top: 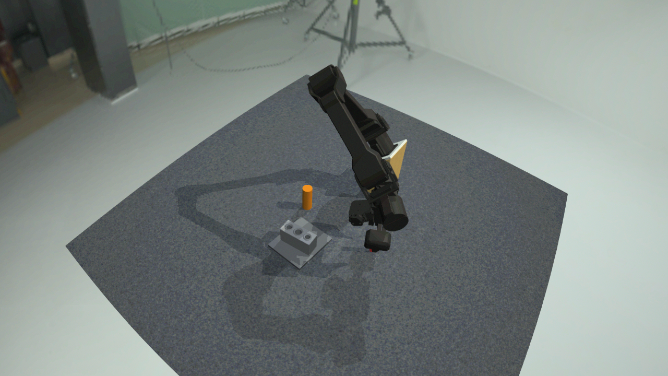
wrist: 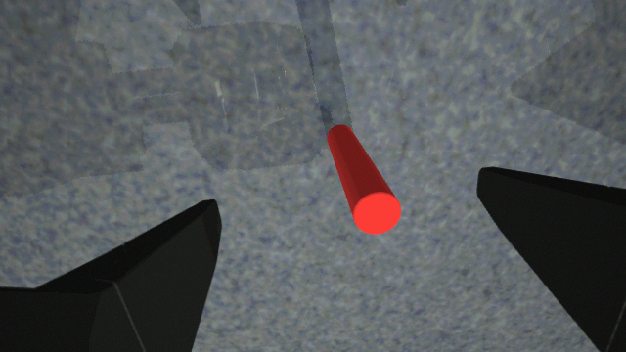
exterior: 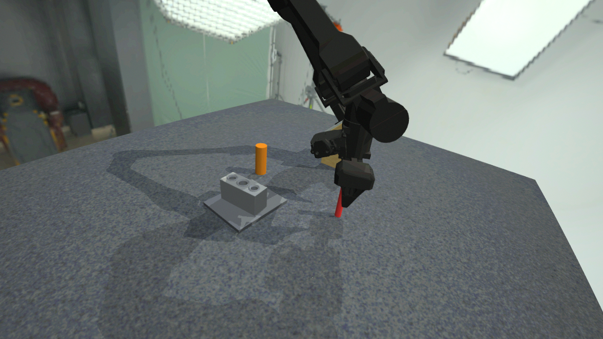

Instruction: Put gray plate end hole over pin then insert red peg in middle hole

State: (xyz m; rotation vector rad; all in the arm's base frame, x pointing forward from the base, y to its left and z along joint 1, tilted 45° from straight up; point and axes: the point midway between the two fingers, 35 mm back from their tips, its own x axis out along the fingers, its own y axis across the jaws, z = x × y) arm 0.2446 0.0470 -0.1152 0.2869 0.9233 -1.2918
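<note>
My gripper tip is now 20 mm above the red peg. Also, from my gripper tip: flat gray base: 170 mm to the right, 100 mm ahead, 60 mm below; orange cylinder: 250 mm to the right, 30 mm behind, 20 mm below; gray plate: 180 mm to the right, 100 mm ahead, 20 mm below.
</note>
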